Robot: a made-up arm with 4 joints.
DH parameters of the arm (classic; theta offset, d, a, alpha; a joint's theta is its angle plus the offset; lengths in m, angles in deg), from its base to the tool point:
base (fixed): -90 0.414 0.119 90
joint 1: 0 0.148 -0.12 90
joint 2: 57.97 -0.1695 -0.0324 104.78
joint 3: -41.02 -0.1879 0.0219 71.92
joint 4: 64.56 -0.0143 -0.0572 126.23
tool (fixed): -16.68 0.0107 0 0
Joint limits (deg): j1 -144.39..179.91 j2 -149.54..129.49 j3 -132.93..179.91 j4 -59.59..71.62
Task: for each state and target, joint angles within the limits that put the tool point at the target. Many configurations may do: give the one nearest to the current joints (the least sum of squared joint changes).
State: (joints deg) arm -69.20 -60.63 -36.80 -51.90
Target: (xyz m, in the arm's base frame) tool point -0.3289 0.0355 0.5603
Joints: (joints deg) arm -21.07 -43.15 -32.86 -55.83
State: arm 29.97 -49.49 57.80 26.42
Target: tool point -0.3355 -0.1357 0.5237
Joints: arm 6.05 -94.69 36.20 34.03
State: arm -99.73 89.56 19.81 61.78
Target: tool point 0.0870 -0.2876 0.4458
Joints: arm -121.60 128.81 17.06 55.90
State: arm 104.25 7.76 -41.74 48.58
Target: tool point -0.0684 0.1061 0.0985
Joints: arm 78.05 45.02 -44.43 45.24
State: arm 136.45 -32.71 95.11 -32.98
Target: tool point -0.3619 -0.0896 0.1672
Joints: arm 112.07 -44.68 100.66 -24.42
